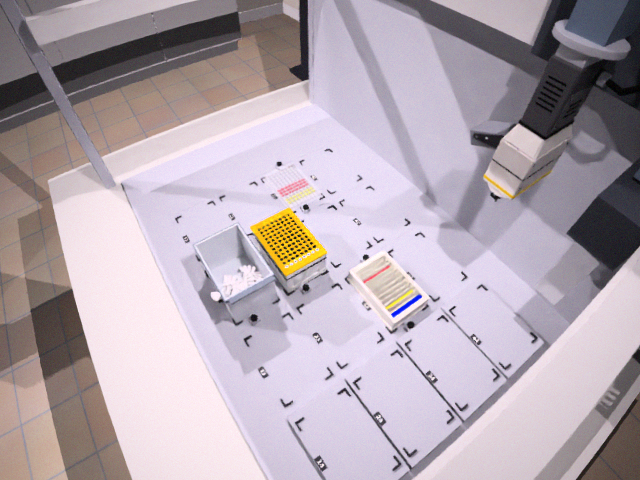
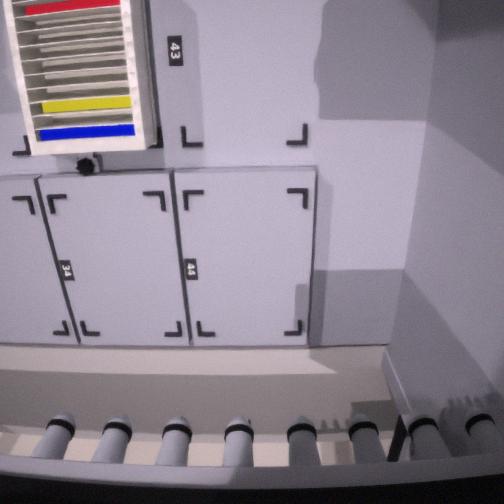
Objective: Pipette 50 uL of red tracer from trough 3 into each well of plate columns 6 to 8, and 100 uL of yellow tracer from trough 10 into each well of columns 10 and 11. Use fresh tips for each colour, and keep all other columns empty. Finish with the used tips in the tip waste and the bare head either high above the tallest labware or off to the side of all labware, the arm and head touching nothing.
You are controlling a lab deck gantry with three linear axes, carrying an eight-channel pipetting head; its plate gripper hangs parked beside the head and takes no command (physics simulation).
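Note:
The pipetting head (image 1: 528, 160) hangs high at the right, apart from the labware. Its nozzles (image 2: 238, 440) are bare. The clear plate (image 1: 285, 176) shows a red band and, beyond a pale gap, a yellow band; single wells are too small to tell. The trough reservoir (image 1: 368, 295) (image 2: 90, 145) holds red liquid (image 1: 376, 274) (image 2: 72, 6), yellow liquid (image 1: 400, 299) (image 2: 86, 104) and blue liquid. White used tips (image 1: 242, 279) lie in the waste bin (image 1: 249, 295). The orange tip rack (image 1: 256, 232) has one whitish row at its near edge. The parked plate gripper's fingers do not show.
A dark block (image 1: 610, 224) hangs at the right edge. A white piece (image 1: 216, 296) shows at the waste bin's outer left corner. The back wall (image 1: 372, 93) rises behind the deck. Dark knobs (image 1: 410, 325) (image 2: 86, 166) stand beside the labware.

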